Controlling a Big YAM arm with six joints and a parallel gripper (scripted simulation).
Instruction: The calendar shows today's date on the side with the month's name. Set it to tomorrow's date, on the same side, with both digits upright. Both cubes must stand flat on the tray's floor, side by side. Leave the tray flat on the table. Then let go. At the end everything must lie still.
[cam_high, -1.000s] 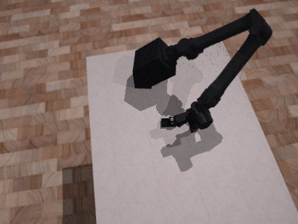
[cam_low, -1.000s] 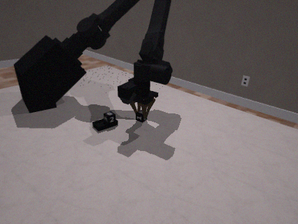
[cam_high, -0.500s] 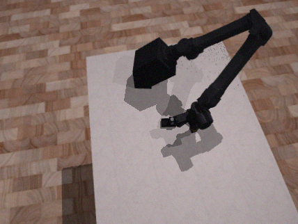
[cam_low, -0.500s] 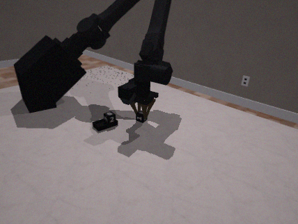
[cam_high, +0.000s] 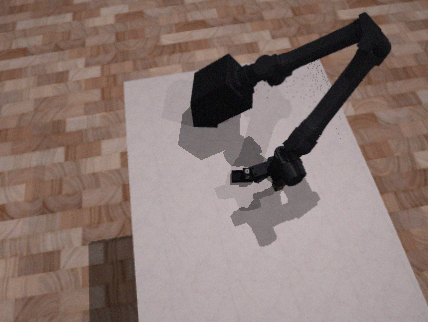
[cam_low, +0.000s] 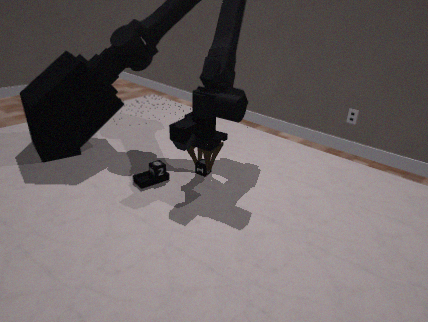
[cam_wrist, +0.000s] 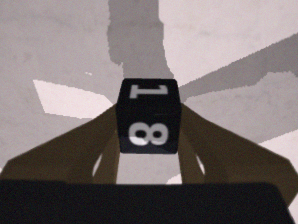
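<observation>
The black digit cube is right at my hand. Also, from my hand: black tray (60 mm behind, 120 mm to the right, 10 mm below).
</observation>
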